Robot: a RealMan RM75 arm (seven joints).
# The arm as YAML. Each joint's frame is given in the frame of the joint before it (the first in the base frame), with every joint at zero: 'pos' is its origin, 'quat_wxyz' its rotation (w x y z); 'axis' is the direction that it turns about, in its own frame. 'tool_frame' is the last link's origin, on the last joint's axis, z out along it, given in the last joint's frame.
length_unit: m
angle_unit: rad
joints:
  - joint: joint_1
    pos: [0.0, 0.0, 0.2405]
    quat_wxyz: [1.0, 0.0, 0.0, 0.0]
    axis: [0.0, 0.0, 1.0]
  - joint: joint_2
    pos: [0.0, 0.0, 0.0]
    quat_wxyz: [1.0, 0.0, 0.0, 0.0]
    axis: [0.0, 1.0, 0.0]
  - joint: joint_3
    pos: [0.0, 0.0, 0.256]
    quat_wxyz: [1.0, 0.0, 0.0, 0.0]
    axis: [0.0, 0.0, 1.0]
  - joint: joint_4
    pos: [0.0, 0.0, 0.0]
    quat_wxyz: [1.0, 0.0, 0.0, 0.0]
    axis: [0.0, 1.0, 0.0]
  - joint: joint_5
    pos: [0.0, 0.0, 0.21]
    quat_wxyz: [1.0, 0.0, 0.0, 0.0]
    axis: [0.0, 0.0, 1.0]
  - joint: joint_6
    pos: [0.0, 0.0, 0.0]
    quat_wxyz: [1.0, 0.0, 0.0, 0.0]
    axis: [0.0, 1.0, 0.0]
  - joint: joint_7
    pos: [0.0, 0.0, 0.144]
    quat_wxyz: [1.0, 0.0, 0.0, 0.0]
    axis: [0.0, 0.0, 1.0]
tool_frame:
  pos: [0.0, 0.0, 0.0]
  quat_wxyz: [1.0, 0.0, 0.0, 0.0]
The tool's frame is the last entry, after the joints.
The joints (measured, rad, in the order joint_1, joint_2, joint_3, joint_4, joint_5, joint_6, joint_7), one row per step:
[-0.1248, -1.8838, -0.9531, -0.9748, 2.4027, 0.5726, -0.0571]
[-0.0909, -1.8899, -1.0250, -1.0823, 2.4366, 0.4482, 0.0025]
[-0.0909, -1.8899, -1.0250, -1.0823, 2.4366, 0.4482, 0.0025]
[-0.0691, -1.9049, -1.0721, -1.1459, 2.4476, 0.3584, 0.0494]
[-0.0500, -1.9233, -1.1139, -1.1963, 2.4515, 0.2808, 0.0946]
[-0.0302, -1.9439, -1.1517, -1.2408, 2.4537, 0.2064, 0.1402]
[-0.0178, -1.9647, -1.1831, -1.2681, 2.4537, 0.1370, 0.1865]
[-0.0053, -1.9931, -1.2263, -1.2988, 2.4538, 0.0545, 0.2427]
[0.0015, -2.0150, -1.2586, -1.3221, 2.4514, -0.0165, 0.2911]
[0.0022, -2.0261, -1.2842, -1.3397, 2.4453, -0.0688, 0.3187]
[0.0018, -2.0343, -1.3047, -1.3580, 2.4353, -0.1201, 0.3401]
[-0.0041, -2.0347, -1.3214, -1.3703, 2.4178, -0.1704, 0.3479]
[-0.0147, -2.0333, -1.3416, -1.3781, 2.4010, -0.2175, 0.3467]
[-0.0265, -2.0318, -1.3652, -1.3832, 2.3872, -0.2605, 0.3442]
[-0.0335, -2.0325, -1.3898, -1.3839, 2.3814, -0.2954, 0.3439]
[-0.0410, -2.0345, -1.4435, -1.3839, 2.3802, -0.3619, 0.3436]
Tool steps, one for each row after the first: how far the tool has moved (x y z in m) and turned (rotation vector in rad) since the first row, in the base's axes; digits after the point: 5 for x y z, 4 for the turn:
[0.01126, 0.00419, 0.00616, -0.0134, 0.0338, 0.0084]
[0.01126, 0.00419, 0.00616, -0.0134, 0.0338, 0.0084]
[0.01760, 0.00594, 0.00804, -0.0272, 0.0538, 0.0251]
[0.02225, 0.00687, 0.00939, -0.0390, 0.0694, 0.0433]
[0.02566, 0.00647, 0.00981, -0.0543, 0.0852, 0.0626]
[0.02677, 0.00590, 0.00793, -0.0776, 0.1065, 0.0827]
[0.02835, 0.00590, 0.00669, -0.1028, 0.1290, 0.1053]
[0.02996, 0.00572, 0.00484, -0.1314, 0.1494, 0.1198]
[0.03126, 0.00668, 0.00551, -0.1507, 0.1574, 0.1294]
[0.03337, 0.00727, 0.00571, -0.1734, 0.1586, 0.1364]
[0.03441, 0.00825, 0.00613, -0.2006, 0.1493, 0.1464]
[0.03507, 0.01046, 0.00781, -0.2236, 0.1345, 0.1584]
[0.03514, 0.01321, 0.01066, -0.2410, 0.1209, 0.1709]
[0.03292, 0.01488, 0.01366, -0.2525, 0.1138, 0.1870]
[0.02534, 0.01655, 0.02114, -0.2693, 0.1062, 0.2260]

